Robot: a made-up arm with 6 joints. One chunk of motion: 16 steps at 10 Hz.
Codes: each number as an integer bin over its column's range. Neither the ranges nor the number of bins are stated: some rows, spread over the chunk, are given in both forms.
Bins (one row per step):
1: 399 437 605 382 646 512
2: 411 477 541 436 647 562
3: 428 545 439 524 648 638
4: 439 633 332 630 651 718
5: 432 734 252 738 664 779
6: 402 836 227 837 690 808
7: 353 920 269 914 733 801
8: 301 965 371 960 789 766
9: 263 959 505 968 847 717
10: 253 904 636 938 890 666
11: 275 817 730 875 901 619
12: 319 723 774 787 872 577
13: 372 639 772 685 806 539
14: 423 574 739 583 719 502
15: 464 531 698 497 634 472
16: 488 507 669 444 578 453
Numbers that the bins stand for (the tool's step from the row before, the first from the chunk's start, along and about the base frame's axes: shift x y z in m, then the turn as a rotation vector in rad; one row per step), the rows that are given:
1: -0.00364 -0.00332 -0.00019 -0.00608 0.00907 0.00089
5: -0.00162 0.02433 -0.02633 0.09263 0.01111 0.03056
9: -0.01194 0.04528 -0.00759 0.15640 0.03181 0.02367
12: -0.00852 0.02331 0.01233 0.10622 0.03463 0.00811
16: 0.00180 0.00320 0.00456 0.01111 0.00138 -0.00567
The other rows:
2: -0.00290 0.00041 -0.00493 0.00889 0.00918 0.00644
3: -0.00187 0.00674 -0.01248 0.03329 0.00930 0.01489
4: -0.00119 0.01493 -0.02041 0.06268 0.00964 0.02378
6: -0.00345 0.03383 -0.02819 0.12008 0.01405 0.03378
7: -0.00645 0.04165 -0.02507 0.14143 0.01891 0.03300
8: -0.00962 0.04583 -0.01752 0.15419 0.02525 0.02911
10: -0.01255 0.04016 0.00211 0.14809 0.03667 0.01800
11: -0.01121 0.03206 0.00907 0.13062 0.03791 0.01278
13: -0.00529 0.01549 0.01219 0.07793 0.02717 0.00389
14: -0.00217 0.00944 0.00974 0.04965 0.01733 -0.00022
15: 0.00033 0.00543 0.00670 0.02581 0.00771 -0.00356

